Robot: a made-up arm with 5 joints.
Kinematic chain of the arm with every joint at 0, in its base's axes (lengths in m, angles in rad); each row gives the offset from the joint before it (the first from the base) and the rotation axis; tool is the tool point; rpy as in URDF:
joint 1: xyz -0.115 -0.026 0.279 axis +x
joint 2: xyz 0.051 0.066 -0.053 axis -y
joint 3: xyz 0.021 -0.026 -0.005 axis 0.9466 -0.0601 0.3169
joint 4: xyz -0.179 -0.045 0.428 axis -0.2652 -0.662 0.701
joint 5: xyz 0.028 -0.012 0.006 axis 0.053 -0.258 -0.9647
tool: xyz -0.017 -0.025 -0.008 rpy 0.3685 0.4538 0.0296
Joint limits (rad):
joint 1: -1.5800..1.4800
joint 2: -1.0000..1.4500
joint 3: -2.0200..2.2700
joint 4: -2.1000..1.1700
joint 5: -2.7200..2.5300
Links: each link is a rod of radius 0.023 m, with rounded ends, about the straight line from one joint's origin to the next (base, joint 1, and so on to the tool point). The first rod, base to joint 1, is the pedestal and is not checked.
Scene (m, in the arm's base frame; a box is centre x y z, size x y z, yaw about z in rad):
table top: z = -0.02
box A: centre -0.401 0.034 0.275 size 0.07 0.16 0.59 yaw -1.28
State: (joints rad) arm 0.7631 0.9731 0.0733 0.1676 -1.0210
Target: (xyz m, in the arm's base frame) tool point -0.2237 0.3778 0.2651
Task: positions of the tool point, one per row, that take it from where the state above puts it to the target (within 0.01 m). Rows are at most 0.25 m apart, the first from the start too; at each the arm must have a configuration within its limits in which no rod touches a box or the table.
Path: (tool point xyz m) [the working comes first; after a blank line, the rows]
Joints at the target: -0.7793 0.2529 -0.7943 -0.1045 -1.3147
Straight joint move there: touches box A.

1: -0.4382 -0.1698 0.4035
2: -0.3757 -0.1595 0.5110
3: -0.2943 -0.1133 0.5996
4: -0.1991 -0.0397 0.6559
5: -0.2694 0.1463 0.6046
6: -0.2979 0.2999 0.4752
7: -0.2715 0.3954 0.3071
8: -0.1923 0.4280 0.1477
9: -0.2350 0.4017 0.1687
10: -0.2463 0.3851 0.2125
11: -0.2237 0.3778 0.2651

